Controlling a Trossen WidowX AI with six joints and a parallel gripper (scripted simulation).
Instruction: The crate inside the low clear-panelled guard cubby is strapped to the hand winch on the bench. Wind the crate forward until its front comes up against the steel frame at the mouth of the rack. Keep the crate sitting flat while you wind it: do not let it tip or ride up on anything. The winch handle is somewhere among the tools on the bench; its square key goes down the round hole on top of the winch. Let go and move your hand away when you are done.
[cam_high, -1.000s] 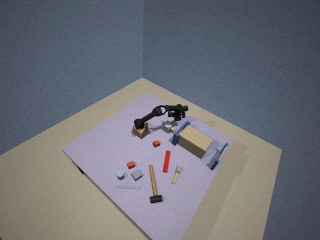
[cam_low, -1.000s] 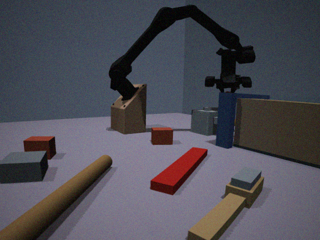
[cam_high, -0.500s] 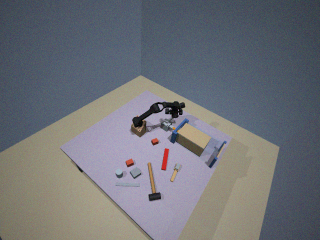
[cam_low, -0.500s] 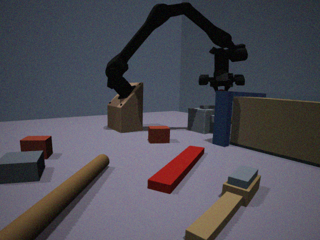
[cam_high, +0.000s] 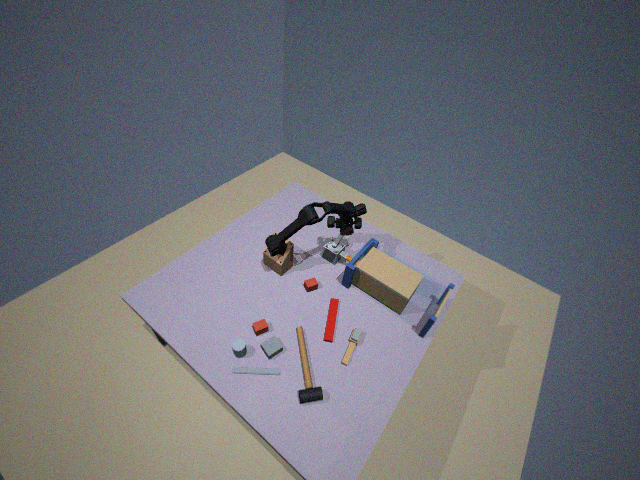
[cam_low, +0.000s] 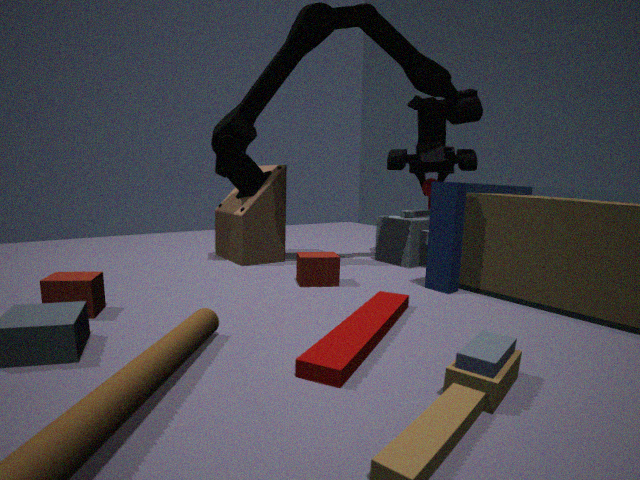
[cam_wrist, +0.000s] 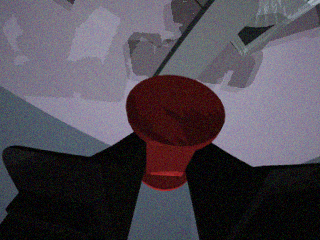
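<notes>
The winch handle is 1 cm ahead of my gripper tip, 5 cm to the right of it and 3 cm below it. Round my gripper tip: red knob: 1 cm ahead, 1 cm to the right; blue front frame: 18 cm ahead, 13 cm to the right, 3 cm below; grey winch: 12 cm to the right, 10 cm below.
</notes>
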